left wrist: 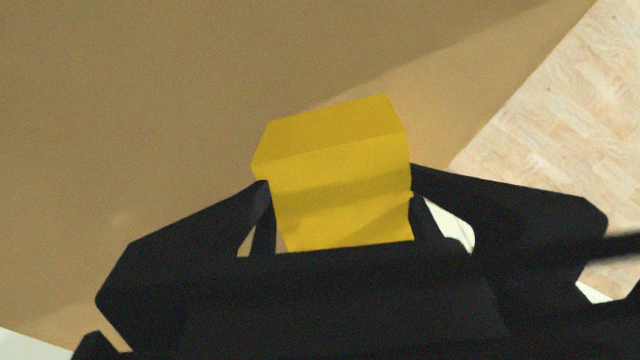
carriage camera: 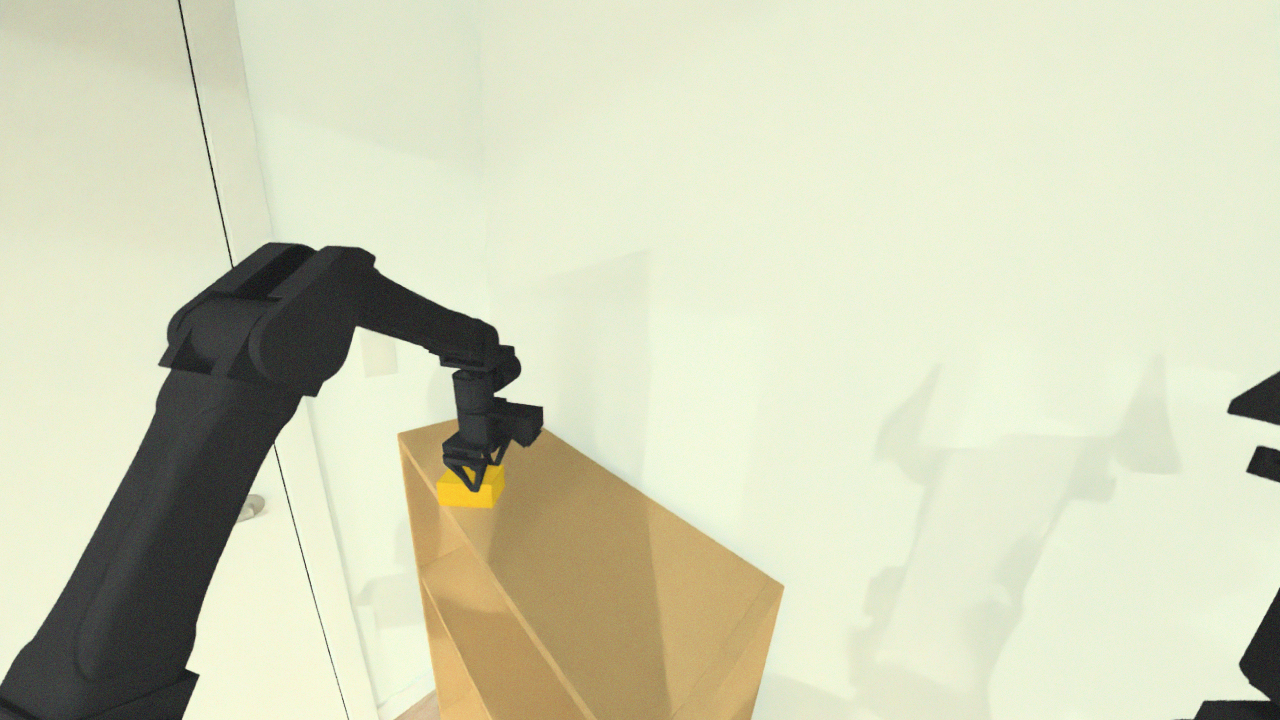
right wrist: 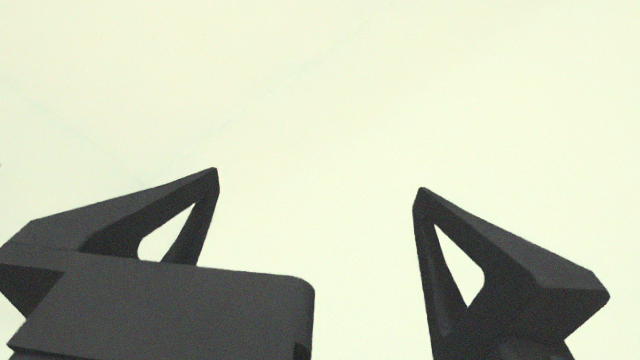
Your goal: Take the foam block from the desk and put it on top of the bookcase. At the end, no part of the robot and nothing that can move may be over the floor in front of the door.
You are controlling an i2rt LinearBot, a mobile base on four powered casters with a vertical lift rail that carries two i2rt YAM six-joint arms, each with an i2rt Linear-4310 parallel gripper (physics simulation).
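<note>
The yellow foam block is held between the fingers of my left gripper, which is shut on it. In the carriage camera the block shows over the far left part of the top of the wooden bookcase, near its left edge. Whether its underside touches the top is hard to tell. My right gripper is open and empty in front of the pale wall; in the carriage camera parts of it show at the right edge. The desk does not show in these views.
A pale door with a handle stands at the left of the carriage camera, behind my left arm. A white wall runs behind the bookcase. Light wooden floor shows beyond the bookcase edge in the left wrist view.
</note>
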